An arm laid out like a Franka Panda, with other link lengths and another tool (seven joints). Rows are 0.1 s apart.
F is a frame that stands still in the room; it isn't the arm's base.
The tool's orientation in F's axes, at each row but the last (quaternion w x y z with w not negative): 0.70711 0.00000 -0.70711 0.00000; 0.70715 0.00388 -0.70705 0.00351; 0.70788 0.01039 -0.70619 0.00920; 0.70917 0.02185 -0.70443 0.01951; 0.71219 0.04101 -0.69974 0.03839; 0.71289 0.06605 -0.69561 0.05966; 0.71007 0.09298 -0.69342 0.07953; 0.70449 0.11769 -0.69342 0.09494; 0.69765 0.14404 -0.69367 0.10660; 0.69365 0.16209 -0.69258 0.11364
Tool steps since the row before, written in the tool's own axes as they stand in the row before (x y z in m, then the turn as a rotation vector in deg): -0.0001 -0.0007 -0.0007 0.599 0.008 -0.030; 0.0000 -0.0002 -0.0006 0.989 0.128 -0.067; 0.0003 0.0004 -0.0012 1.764 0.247 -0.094; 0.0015 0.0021 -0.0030 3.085 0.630 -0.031; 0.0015 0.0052 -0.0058 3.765 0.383 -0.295; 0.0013 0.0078 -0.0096 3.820 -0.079 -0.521; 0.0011 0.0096 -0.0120 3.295 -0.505 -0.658; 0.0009 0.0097 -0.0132 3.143 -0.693 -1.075; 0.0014 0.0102 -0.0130 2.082 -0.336 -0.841; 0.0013 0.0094 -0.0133 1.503 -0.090 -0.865
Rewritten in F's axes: 0.0007 -0.0007 -0.0001 0.030 0.008 0.599; 0.0006 -0.0002 0.0000 0.066 0.128 0.989; 0.0012 0.0004 0.0003 0.091 0.247 1.764; 0.0029 0.0023 0.0015 0.015 0.621 3.087; 0.0052 0.0058 0.0014 0.317 0.403 3.761; 0.0081 0.0094 0.0012 0.623 -0.012 3.806; 0.0093 0.0122 0.0011 0.845 -0.383 3.269; 0.0097 0.0132 0.0011 1.296 -0.434 3.106; 0.0086 0.0140 0.0020 0.936 -0.127 2.064; 0.0087 0.0137 0.0021 0.856 0.147 1.504
